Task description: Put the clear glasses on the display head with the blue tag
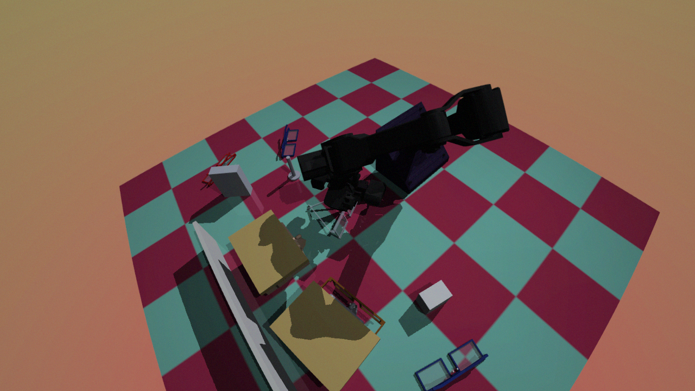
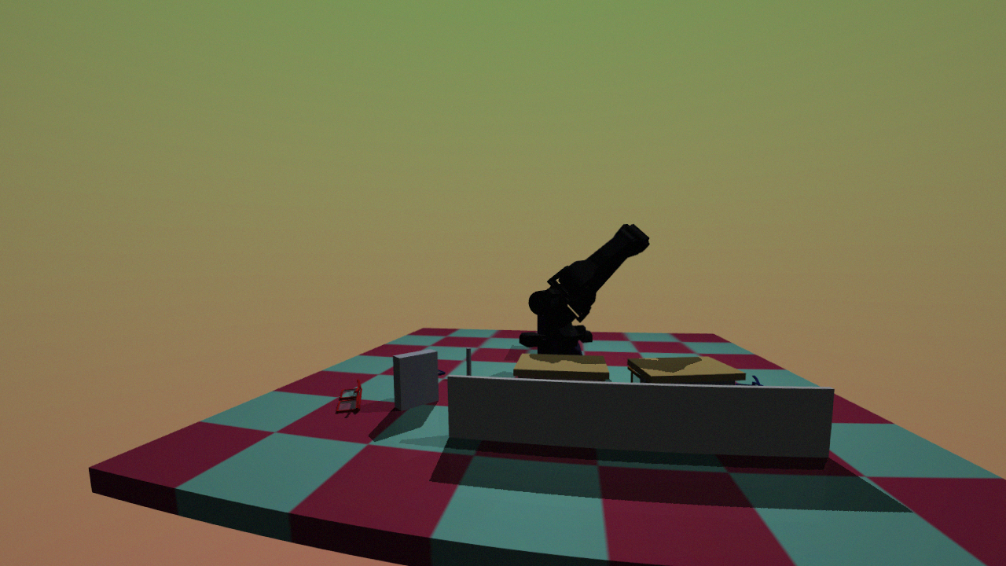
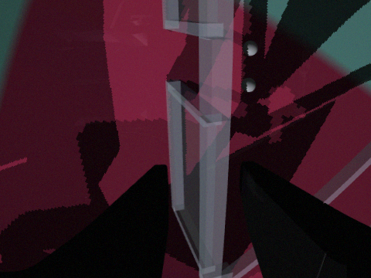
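My gripper tip is 220 mm to the left of the stand and 60 mm short of it. The rest, counted from my gripper tip: long grey wall: 370 mm ahead, 130 mm to the left, 30 mm above; grey block: 290 mm to the right, 230 mm ahead, 30 mm above; skin-coloured display head: 220 mm ahead, 40 mm above, 20 mm to the left.
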